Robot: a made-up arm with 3 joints.
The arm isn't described. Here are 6 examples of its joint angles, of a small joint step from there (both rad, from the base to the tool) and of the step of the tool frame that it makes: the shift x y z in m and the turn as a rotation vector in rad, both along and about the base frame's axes.
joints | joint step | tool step
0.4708 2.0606 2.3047 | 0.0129 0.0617 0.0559 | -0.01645 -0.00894 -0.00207 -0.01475 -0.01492 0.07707
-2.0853 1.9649 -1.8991 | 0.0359 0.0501 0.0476 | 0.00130 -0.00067 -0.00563 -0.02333 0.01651 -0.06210
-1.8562 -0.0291 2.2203 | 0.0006 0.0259 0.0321 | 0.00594 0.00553 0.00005 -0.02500 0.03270 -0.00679
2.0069 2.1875 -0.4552 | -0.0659 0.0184 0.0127 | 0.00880 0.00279 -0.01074 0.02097 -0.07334 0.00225
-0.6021 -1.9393 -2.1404 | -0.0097 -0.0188 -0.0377 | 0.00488 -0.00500 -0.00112 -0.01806 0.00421 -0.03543
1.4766 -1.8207 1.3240 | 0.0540 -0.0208 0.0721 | -0.01327 -0.00433 0.01300 -0.01607 0.03542 -0.07091
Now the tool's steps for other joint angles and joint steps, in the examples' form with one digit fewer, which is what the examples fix.
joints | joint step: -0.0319 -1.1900 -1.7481 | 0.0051 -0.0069 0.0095
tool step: -0.0012 0.0012 0.0015 0.0090 0.0086 -0.0066
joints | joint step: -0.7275 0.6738 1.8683 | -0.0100 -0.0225 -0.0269
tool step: -0.0015 -0.0044 0.0093 0.0273 -0.0312 -0.0057
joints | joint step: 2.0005 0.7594 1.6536 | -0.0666 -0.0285 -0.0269
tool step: 0.0150 -0.0059 -0.0241 -0.0333 -0.0864 -0.0058
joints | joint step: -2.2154 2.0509 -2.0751 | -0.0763 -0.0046 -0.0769
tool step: -0.0165 0.0090 0.0169 -0.0395 -0.0409 0.0559
